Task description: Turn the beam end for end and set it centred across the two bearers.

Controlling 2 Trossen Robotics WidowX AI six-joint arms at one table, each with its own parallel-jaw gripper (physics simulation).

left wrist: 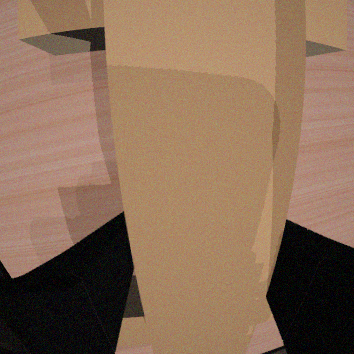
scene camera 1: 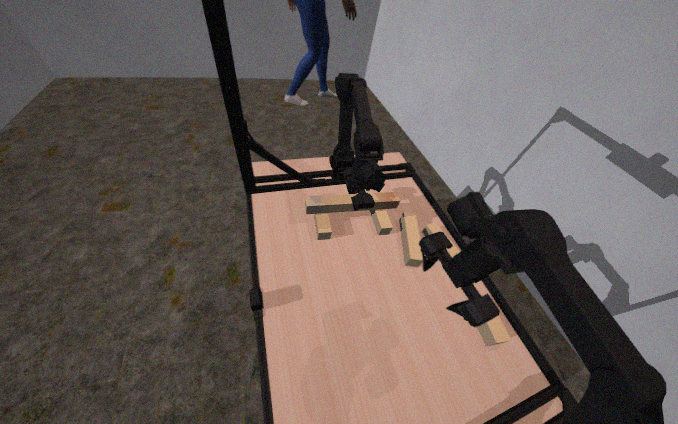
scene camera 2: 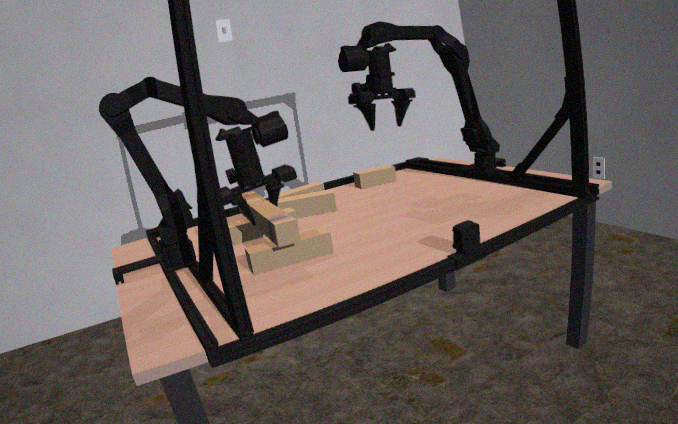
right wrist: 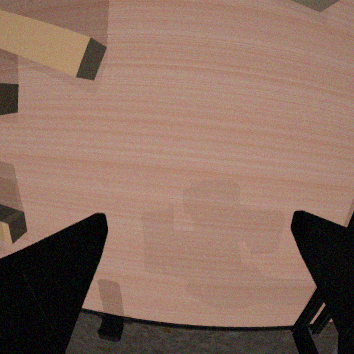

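Seen in the pictures: left gripper, between the fingertips: (left wrist: 188, 214) (scene camera 1: 353, 205); right gripper, between the fingertips: (scene camera 1: 435, 288) (scene camera 2: 386, 128) (right wrist: 201, 222); left arm's base, origin of its link: (scene camera 1: 338, 175) (scene camera 2: 180, 264); right arm's base, origin of its link: (scene camera 2: 486, 171).
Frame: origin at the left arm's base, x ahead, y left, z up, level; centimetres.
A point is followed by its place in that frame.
Observation:
The beam (scene camera 1: 327, 203) @(x 21.4, y -11.3, z 7.8 cm) (scene camera 2: 272, 215) @(x 19.2, y -11.5, z 7.9 cm) (left wrist: 195, 150) @(x 20.7, y 3.2, z 7.9 cm), a long pale wooden bar, lies across the tops of the two bearers or very slightly above them; I cannot tell which. One bearer (scene camera 1: 323, 226) @(x 26.7, y -13.6, z 2.5 cm) (scene camera 2: 295, 252) @(x 21.2, y -14.9, z 0.3 cm) shows in front of the beam in scene camera 1, the other bearer (scene camera 1: 382, 222) @(x 29.0, y 7.9, z 2.5 cm) to its right. The beam hides their far parts. My left gripper (scene camera 1: 363, 201) @(x 20.9, y -0.8, z 4.1 cm) (scene camera 2: 262, 207) (left wrist: 188, 214) @(x 20.9, y -0.8, z 4.1 cm) is shut on the beam near its middle, a finger on each side. My right gripper (scene camera 1: 437, 288) @(x 59.0, y 3.6, z 17.9 cm) (scene camera 2: 386, 127) @(x 59.0, y 3.6, z 17.9 cm) (right wrist: 201, 222) @(x 59.0, y 3.6, z 17.9 cm) is open and empty, high above the table.
A thicker loose block (scene camera 1: 411, 241) @(x 39.0, y 14.5, z 3.1 cm) (scene camera 2: 310, 203) @(x 38.7, y 13.2, z 1.3 cm) (right wrist: 45, 40) @(x 40.7, y 15.4, z 3.1 cm) lies right of the bearers in scene camera 1, another block (scene camera 1: 431, 229) @(x 35.5, y 25.3, z 2.5 cm) beside it. A further block (scene camera 1: 494, 332) @(x 71.5, y 24.6, z 2.8 cm) (scene camera 2: 375, 176) @(x 66.9, y 24.4, z 1.0 cm) lies near the table's edge rail. A frame post (scene camera 1: 227, 95) @(x 3.2, y -36.9, z 35.5 cm) (scene camera 2: 192, 115) @(x 1.9, y -38.0, z 30.5 cm) rises at a corner.

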